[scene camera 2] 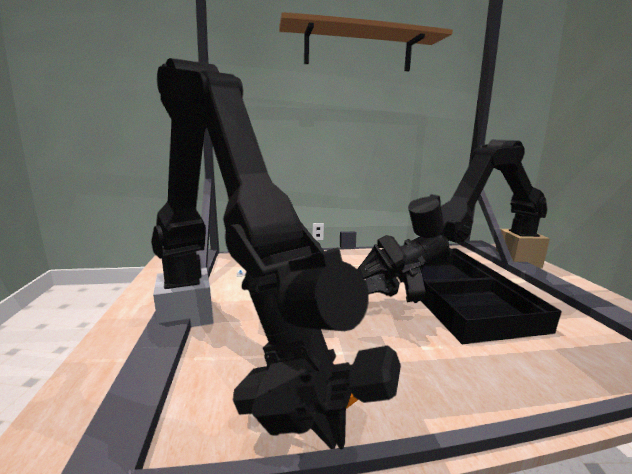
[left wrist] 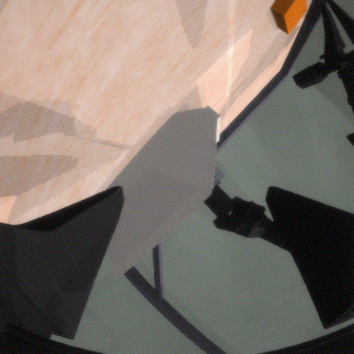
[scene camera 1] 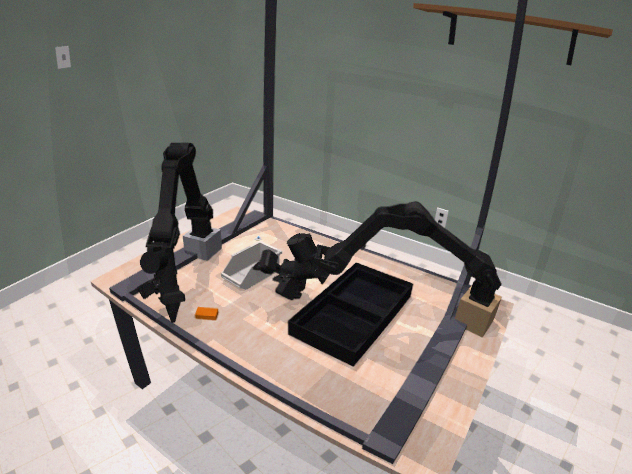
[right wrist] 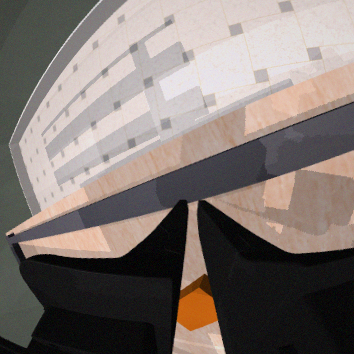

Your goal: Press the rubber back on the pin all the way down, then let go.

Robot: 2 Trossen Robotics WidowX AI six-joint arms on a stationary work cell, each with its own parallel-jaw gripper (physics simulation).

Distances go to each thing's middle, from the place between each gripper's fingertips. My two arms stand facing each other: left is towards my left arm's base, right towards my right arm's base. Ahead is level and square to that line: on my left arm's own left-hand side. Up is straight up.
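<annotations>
Measured from the grey fixture (scene camera 1: 239,271), my left hand is 30 mm above it, 80 mm to the left of it and 60 mm past it. I find the black two-compartment tray (scene camera 2: 476,304) 40 mm below my left hand, 10 mm behind it and 290 mm to the left of it, while the tan block (scene camera 1: 478,318) is 20 mm below that same hand, 120 mm behind it and 650 mm to the left of it.
For my right hand, the grey fixture is 20 mm above it, 330 mm behind it and 80 mm to the left of it. The black two-compartment tray is 10 mm above my right hand, 280 mm behind it and 440 mm to the left of it. As for the tan block, I find it 30 mm above my right hand, 390 mm behind it and 800 mm to the left of it.
</annotations>
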